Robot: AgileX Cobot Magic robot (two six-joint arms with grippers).
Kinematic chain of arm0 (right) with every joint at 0, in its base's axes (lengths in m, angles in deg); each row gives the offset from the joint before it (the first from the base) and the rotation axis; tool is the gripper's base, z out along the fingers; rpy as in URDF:
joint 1: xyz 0 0 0.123 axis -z
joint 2: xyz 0 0 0 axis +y
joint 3: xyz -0.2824 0 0.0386 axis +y
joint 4: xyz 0.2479 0 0.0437 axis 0.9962 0 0.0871
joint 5: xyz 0 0 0 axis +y
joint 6: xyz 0.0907 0 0.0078 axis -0.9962 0 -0.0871
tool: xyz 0 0 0 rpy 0 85 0
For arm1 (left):
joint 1: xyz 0 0 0.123 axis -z
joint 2: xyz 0 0 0 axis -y
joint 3: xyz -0.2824 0 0.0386 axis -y
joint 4: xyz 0.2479 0 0.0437 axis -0.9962 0 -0.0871
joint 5: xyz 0 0 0 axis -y
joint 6: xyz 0.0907 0 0.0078 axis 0.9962 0 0.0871
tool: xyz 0 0 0 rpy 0 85 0
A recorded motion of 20 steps. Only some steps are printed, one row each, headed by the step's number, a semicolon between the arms.
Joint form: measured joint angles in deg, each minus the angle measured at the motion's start. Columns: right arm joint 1, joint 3, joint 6, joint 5, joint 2, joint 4; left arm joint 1, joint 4, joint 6, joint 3, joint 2, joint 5.
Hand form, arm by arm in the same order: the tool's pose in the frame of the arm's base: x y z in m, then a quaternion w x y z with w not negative. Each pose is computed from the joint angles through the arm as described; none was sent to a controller.
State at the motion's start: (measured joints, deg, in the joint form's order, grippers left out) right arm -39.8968 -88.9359 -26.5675 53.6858 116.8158 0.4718; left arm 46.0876 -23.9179 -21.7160 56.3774 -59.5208 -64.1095
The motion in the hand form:
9: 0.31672 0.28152 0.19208 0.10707 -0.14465 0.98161 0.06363; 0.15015 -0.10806 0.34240 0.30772 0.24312 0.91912 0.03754
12: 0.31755 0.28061 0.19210 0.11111 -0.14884 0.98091 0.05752; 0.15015 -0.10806 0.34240 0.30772 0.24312 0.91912 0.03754
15: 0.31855 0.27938 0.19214 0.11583 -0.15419 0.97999 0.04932; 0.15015 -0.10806 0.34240 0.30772 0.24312 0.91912 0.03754
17: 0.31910 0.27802 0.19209 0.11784 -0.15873 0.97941 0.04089; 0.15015 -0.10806 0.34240 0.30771 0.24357 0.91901 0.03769
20: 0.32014 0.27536 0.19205 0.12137 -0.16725 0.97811 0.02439; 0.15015 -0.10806 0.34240 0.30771 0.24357 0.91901 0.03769
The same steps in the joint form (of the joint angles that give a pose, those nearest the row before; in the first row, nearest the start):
9: -1.88 0.00 1.14 -0.86 0.00 -1.30; 0.00 0.00 0.06 0.00 0.00 0.00
12: -1.88 0.00 1.14 -0.86 0.00 -2.27; 0.00 0.00 0.06 0.00 0.00 0.00
15: -1.88 0.00 1.14 -0.79 0.00 -3.52; 0.00 0.00 0.06 0.00 0.00 0.00
17: -1.88 0.00 1.14 -0.45 0.00 -4.59; 0.00 0.00 0.11 0.00 0.00 0.00
20: -1.88 0.00 1.14 0.26 0.00 -6.64; 0.00 0.00 0.11 0.00 0.00 0.00

